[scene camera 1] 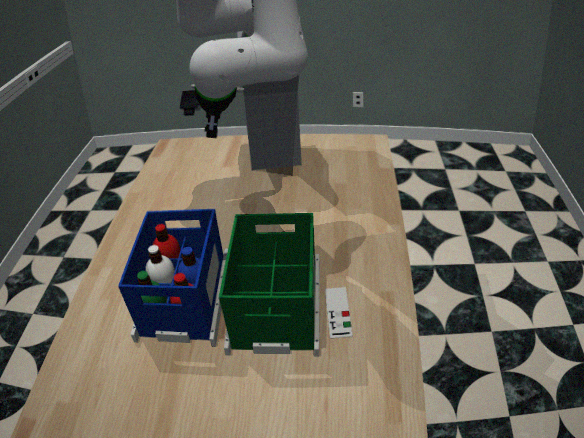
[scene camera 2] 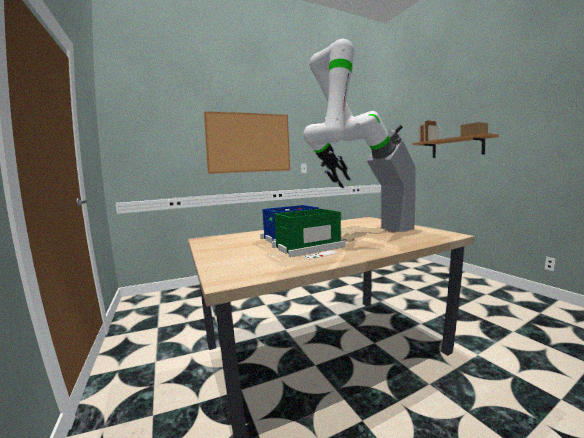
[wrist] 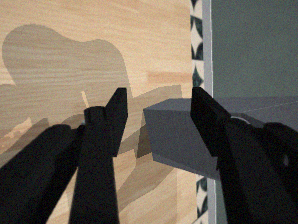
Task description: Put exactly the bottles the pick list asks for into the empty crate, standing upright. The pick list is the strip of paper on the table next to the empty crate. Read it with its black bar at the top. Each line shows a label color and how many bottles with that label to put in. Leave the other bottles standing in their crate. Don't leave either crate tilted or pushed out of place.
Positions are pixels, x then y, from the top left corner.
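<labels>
There's a blue crate [scene camera 1: 195, 314] that's 1.07 m from the lens, and a green crate [scene camera 1: 250, 259] that's 1.26 m from the lens. So the blue crate is nearer to the lens than the green crate. The marked spots on the blue crate and the green crate are 0.26 m apart. A white bottle [scene camera 1: 160, 268] is here as well, 1.16 m from the lens.
</labels>
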